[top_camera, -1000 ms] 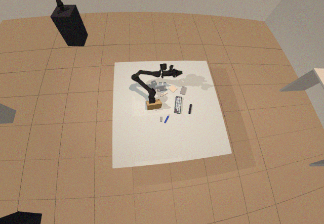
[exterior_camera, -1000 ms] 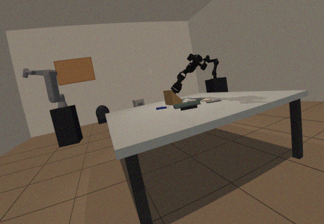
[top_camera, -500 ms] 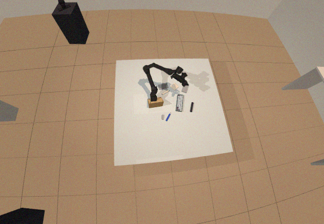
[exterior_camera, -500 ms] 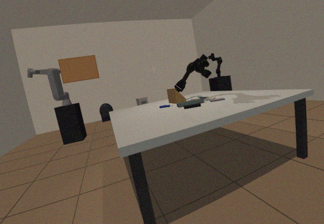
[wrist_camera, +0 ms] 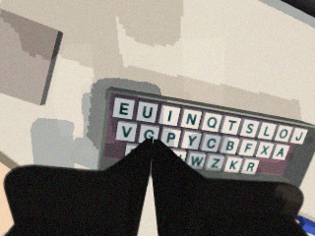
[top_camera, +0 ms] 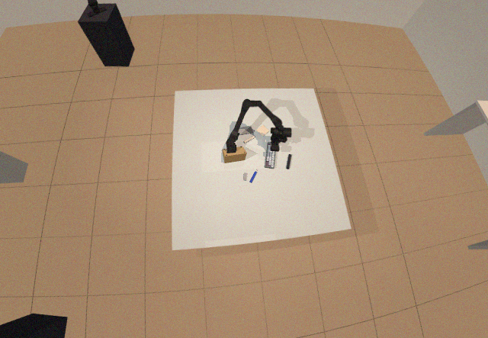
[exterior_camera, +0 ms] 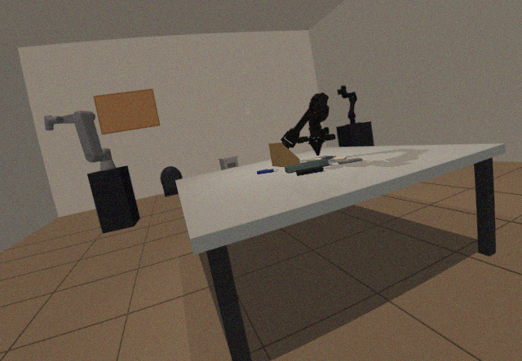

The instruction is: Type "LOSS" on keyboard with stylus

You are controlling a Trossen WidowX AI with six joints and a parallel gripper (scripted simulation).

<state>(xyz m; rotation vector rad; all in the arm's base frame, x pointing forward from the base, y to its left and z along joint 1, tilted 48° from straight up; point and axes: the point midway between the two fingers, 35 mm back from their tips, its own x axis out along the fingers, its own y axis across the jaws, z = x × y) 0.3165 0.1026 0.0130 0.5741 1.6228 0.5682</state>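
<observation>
My gripper tip is 14 cm past the blue stylus, 22 cm to the left of it and 5 cm above it. The rest, counted from my gripper tip: pale rod: 19 cm behind, 7 cm to the left, 4 cm below; then dark bar: 13 cm ahead, 12 cm to the right, 4 cm below; then tan block: 7 cm behind, 15 cm to the left, 5 cm below.
</observation>
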